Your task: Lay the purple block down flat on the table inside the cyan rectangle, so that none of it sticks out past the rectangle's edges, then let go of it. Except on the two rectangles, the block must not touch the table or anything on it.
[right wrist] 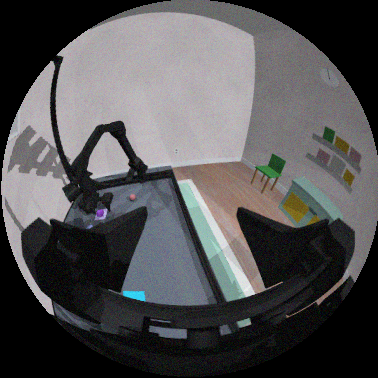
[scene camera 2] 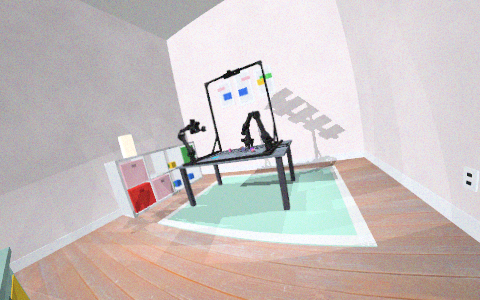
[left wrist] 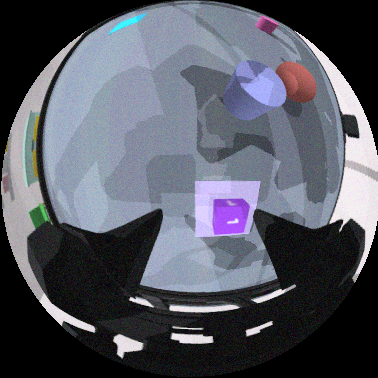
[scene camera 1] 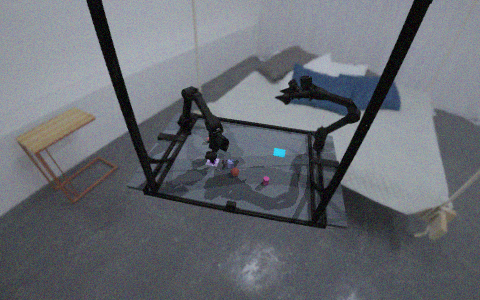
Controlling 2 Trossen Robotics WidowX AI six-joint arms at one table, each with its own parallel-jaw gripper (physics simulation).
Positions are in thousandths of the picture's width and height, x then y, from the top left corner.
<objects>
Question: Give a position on a lavender rectangle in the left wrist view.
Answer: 544, 507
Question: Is my left gripper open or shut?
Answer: Open.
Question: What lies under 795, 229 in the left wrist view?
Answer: An orange-red ball.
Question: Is my right gripper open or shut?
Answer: Open.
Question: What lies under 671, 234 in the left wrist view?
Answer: A lavender cylinder.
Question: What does my right gripper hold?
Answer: Nothing.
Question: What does my left gripper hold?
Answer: Nothing.
</objects>
